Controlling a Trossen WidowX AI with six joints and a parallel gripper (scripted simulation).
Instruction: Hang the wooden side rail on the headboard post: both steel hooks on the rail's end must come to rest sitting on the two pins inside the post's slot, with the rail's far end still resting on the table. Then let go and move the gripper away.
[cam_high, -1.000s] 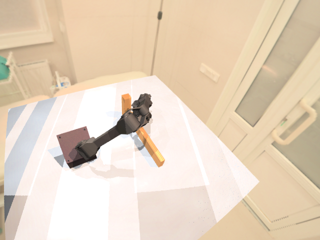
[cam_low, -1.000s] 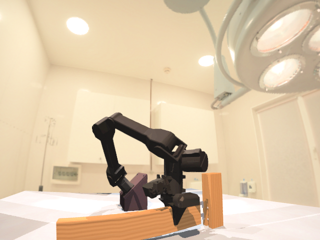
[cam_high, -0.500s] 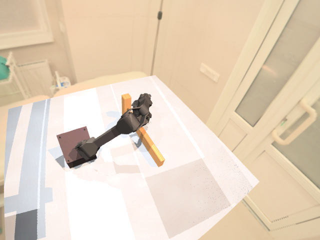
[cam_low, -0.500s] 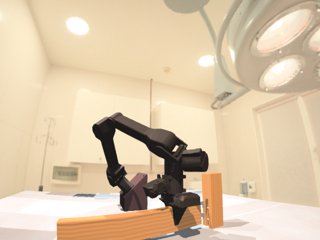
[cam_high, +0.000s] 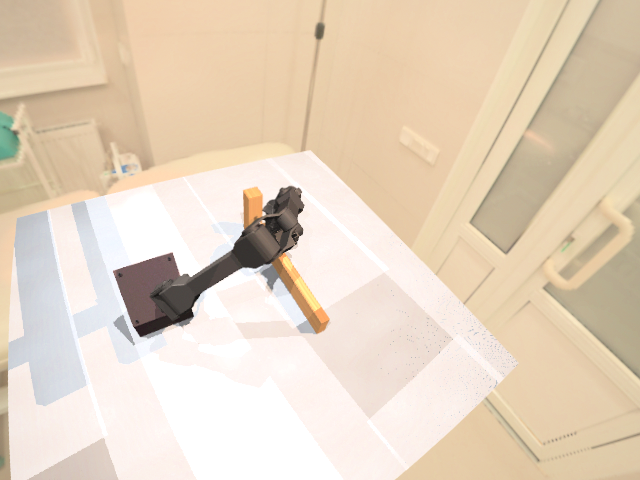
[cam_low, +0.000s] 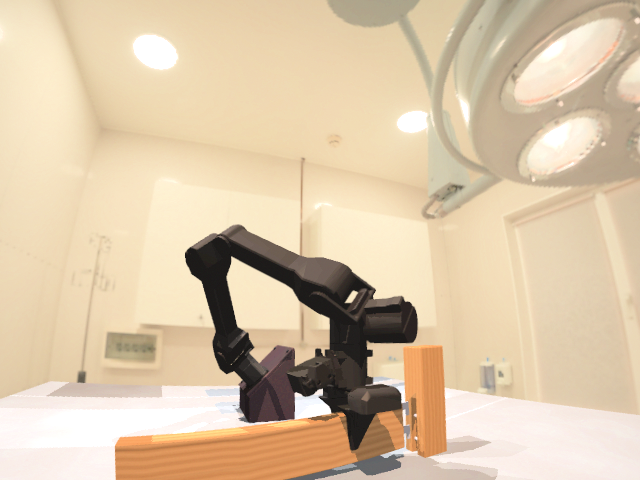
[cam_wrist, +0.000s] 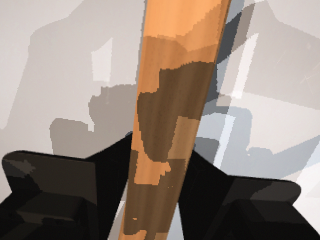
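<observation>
The headboard post is 1 cm behind my gripper tip, 15 cm to the left of it and 4 cm above it.
</observation>
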